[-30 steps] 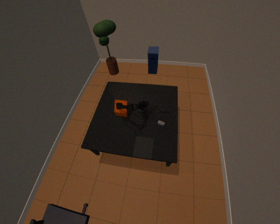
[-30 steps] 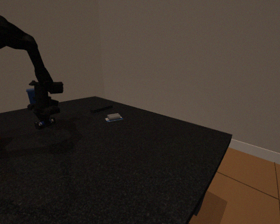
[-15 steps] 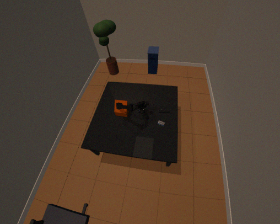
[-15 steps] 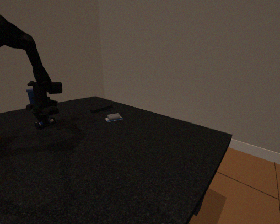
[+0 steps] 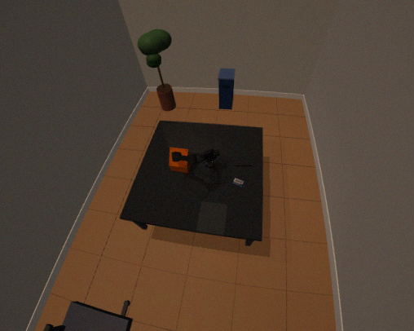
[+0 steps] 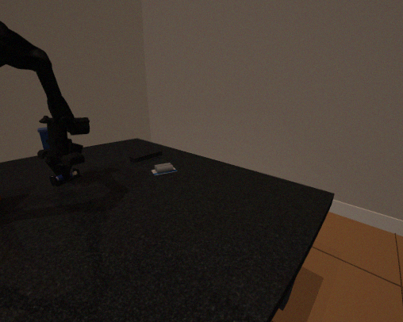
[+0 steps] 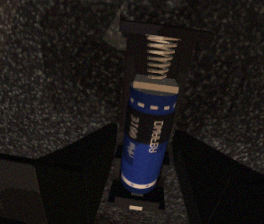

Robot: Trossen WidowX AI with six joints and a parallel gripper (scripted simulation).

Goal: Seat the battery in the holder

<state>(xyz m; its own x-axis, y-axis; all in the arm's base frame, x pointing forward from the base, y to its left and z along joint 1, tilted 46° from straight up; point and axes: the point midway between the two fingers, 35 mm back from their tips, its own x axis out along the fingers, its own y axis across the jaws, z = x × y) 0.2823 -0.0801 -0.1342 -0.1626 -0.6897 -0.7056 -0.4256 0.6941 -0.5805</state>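
Right now the battery is 1 cm above my gripper tip.
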